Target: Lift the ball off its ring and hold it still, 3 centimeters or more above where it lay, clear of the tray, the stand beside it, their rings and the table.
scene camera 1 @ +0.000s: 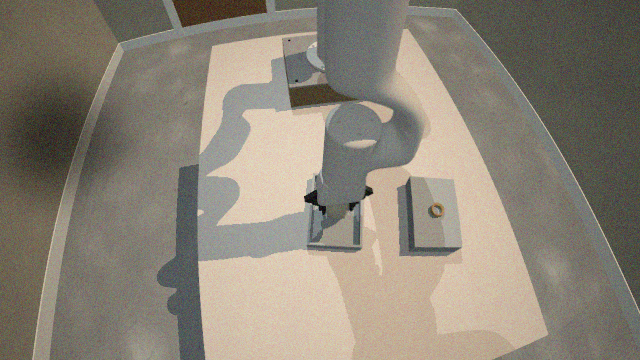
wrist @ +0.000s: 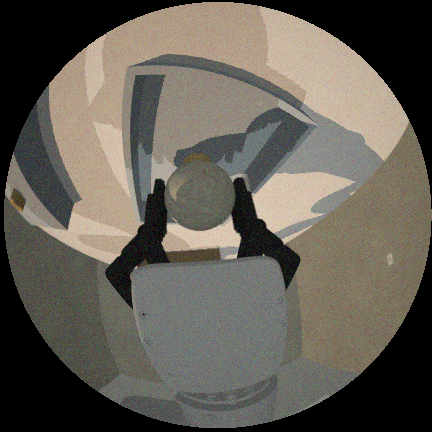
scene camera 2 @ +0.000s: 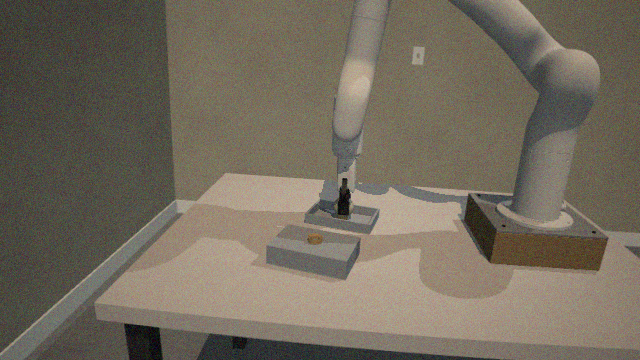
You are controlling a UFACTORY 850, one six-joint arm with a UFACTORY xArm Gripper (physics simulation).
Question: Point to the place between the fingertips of my gripper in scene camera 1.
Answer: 336,207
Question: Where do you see a grey stand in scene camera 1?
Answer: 433,218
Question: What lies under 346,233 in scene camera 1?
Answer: A grey tray.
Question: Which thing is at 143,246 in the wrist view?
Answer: My gripper.
